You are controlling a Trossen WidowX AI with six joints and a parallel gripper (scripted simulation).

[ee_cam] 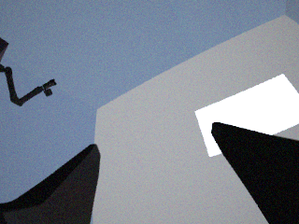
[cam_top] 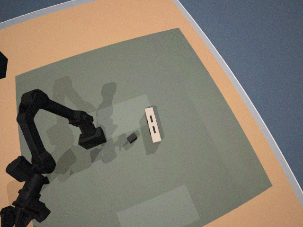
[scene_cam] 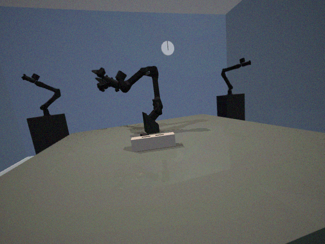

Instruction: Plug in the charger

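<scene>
The charger is 42 cm ahead of my gripper tip, 32 cm to the left of it and 43 cm below it.
</scene>
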